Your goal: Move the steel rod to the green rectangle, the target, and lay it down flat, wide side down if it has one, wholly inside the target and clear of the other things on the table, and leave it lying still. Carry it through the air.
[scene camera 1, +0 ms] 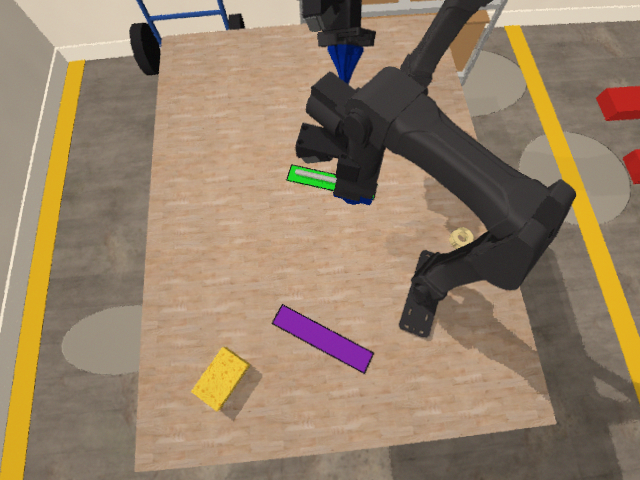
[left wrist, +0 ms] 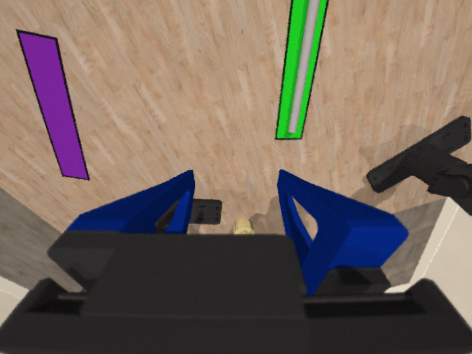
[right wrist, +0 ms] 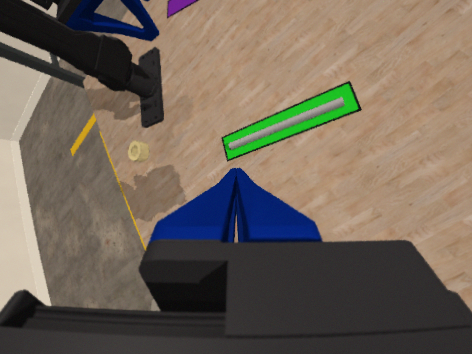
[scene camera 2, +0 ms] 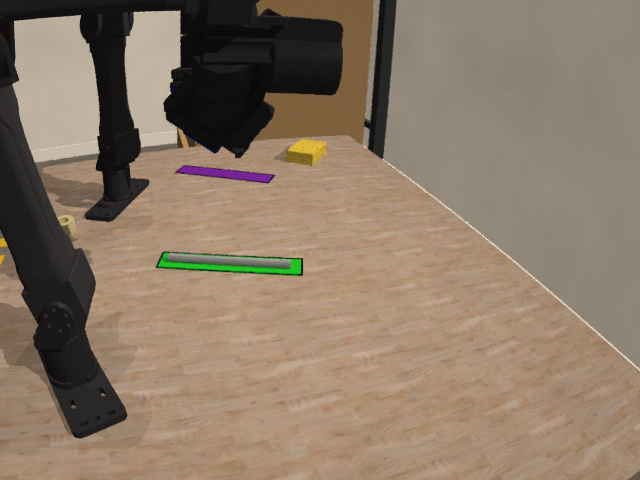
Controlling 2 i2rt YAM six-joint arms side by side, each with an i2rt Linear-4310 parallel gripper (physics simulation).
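Places are measured from the left arm's base along level axes (x down, y right, z back), in centimetres.
Where they show: left gripper, fingertip midpoint: (scene camera 1: 354, 188) (left wrist: 236, 177) (right wrist: 153, 16); right gripper, fingertip midpoint: (right wrist: 236, 176) (scene camera 2: 214, 146); left arm's base at its link origin: (scene camera 1: 424, 292) (right wrist: 152, 88) (scene camera 2: 119, 200); right arm's base at its link origin: (left wrist: 415, 157) (scene camera 2: 75, 375).
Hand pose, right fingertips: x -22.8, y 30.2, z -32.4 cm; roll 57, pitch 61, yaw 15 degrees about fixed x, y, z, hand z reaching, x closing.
Each offset is from my right fingertips to the centre of the thing. "spot": to the spot under its first point.
The grey steel rod {dx +22.1, dy -10.3, dz +1.8 cm} (scene camera 1: 315, 176) (scene camera 2: 229, 260) (left wrist: 303, 66) (right wrist: 287, 124) lies flat on the green rectangle (scene camera 1: 310, 181) (scene camera 2: 296, 267) (left wrist: 285, 110) (right wrist: 351, 100). In scene camera 2 and the right wrist view its whole length is inside the outline, with green at both ends. My left gripper (scene camera 1: 353, 202) (left wrist: 236, 177) is open and empty, raised above the table and apart from the rod; in scene camera 1 it hides the rod's right end. My right gripper (scene camera 1: 345, 81) (right wrist: 236, 176) is shut and empty, in the air beyond the target in scene camera 1.
A purple rectangle {spot: dx +22.7, dy -48.5, dz +13.8 cm} (scene camera 1: 323, 338) (scene camera 2: 225, 174) (left wrist: 55, 105) and a yellow sponge {dx +21.3, dy -64.2, dz -3.9 cm} (scene camera 1: 220, 378) (scene camera 2: 306, 151) are well apart from the rod. A small cream ring-shaped piece {dx +21.6, dy -14.3, dz +37.1 cm} (scene camera 1: 453, 239) (left wrist: 243, 227) (right wrist: 144, 152) stands near the arm bases. The two arms are close together above the target.
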